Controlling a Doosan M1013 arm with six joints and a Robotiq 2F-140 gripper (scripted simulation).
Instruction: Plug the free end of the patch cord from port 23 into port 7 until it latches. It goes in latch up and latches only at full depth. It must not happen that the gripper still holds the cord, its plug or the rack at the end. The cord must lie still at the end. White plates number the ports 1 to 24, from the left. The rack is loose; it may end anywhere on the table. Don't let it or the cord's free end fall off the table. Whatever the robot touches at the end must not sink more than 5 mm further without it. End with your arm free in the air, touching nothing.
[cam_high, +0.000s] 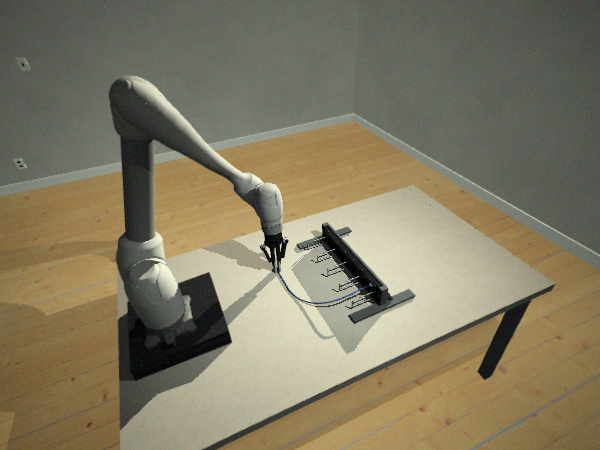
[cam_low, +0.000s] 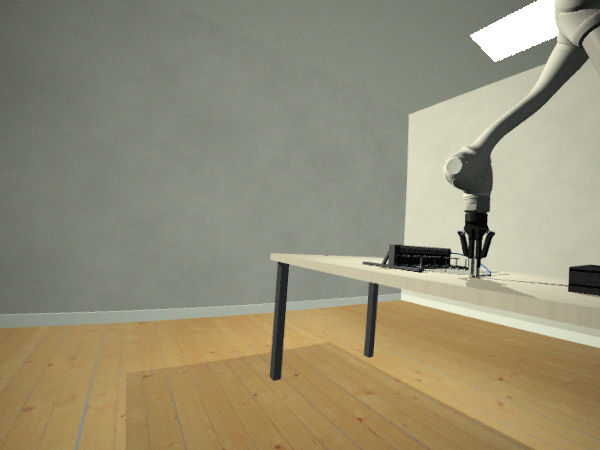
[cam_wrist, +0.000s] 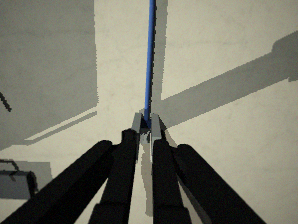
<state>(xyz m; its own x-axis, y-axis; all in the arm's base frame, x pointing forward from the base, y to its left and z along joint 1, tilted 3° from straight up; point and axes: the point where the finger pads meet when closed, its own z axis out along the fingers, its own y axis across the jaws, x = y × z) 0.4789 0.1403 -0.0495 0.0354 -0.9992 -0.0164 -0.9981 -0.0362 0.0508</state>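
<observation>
The cord plug is 1 cm to the left of my hand and 3 cm below it.
</observation>
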